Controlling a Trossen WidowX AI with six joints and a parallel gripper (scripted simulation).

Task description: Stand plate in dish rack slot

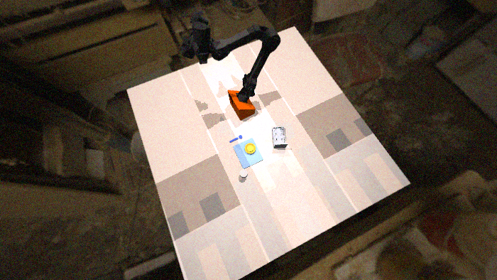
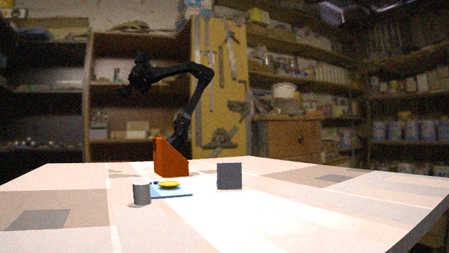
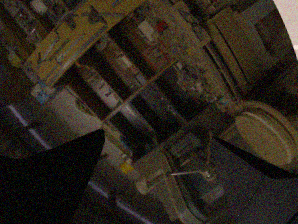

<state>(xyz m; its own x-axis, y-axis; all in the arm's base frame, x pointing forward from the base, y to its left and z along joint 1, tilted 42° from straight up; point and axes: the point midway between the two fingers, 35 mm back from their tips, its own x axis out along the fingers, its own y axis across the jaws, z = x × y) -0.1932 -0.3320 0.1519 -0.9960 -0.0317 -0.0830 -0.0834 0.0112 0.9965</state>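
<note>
My gripper tip is 55 cm short of the yellow plate, 39 cm above it and 9 cm to the right of it. The rest, counted from my gripper tip: light blue mat 57 cm ahead, 40 cm below, 7 cm to the left; dish rack 55 cm ahead, 38 cm below, 28 cm to the left.
</note>
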